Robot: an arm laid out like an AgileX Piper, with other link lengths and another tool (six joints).
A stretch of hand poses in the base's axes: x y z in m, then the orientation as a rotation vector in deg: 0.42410, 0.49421, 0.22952, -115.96, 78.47, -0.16; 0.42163, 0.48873, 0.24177, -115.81, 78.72, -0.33; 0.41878, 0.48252, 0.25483, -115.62, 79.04, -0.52; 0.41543, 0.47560, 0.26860, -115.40, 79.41, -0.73; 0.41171, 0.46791, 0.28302, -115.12, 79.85, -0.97; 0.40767, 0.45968, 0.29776, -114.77, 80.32, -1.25; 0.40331, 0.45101, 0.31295, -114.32, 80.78, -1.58; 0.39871, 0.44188, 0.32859, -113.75, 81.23, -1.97; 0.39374, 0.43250, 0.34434, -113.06, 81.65, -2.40
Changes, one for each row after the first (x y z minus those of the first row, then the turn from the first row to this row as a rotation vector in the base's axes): -0.00247, -0.00548, 0.01225, -0.04, -0.03, -0.26; -0.00532, -0.01169, 0.02531, -0.08, -0.05, -0.57; -0.00867, -0.01861, 0.03908, -0.13, -0.07, -0.94; -0.01239, -0.02630, 0.05350, -0.16, -0.09, -1.38; -0.01643, -0.03453, 0.06824, -0.17, -0.14, -1.88; -0.02079, -0.04320, 0.08343, -0.13, -0.25, -2.42; -0.02539, -0.05233, 0.09907, -0.01, -0.45, -3.03; -0.03036, -0.06171, 0.11482, 0.18, -0.73, -3.68
